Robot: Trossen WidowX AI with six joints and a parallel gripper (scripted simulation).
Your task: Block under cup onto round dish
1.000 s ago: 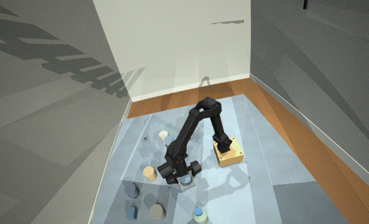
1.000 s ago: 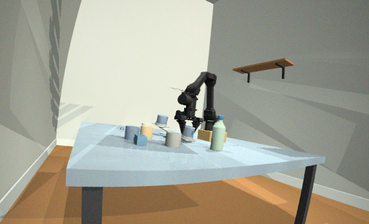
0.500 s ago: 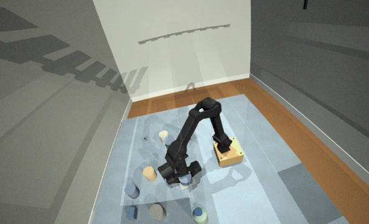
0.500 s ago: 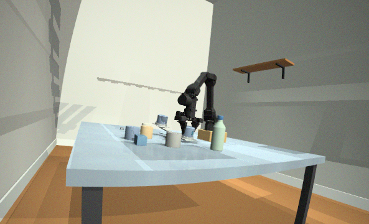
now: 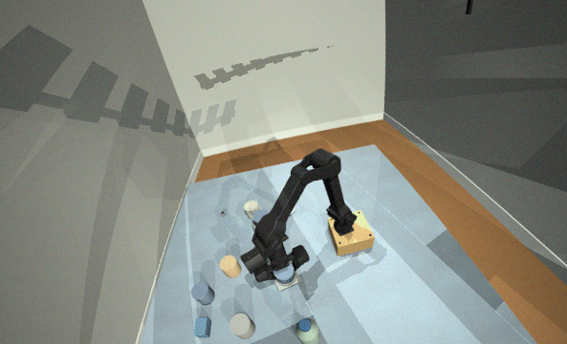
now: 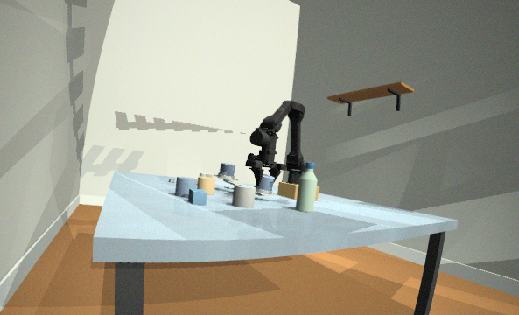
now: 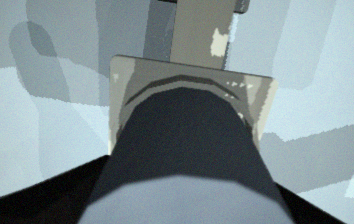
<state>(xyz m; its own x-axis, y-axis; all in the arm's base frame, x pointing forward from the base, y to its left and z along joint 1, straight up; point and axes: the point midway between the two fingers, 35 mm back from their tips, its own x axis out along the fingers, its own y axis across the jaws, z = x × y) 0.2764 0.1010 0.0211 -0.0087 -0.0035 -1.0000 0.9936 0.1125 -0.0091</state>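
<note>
Now: gripper tip 22 cm to the right of the bottle, 5 cm below it and 1 cm past it. The rest, counted from my gripper tip: balance beam (14 cm to the right, 2 cm below, 2 cm ahead); tan cylinder (19 cm ahead, 12 cm to the right, 2 cm below); green block (1 cm below).
</note>
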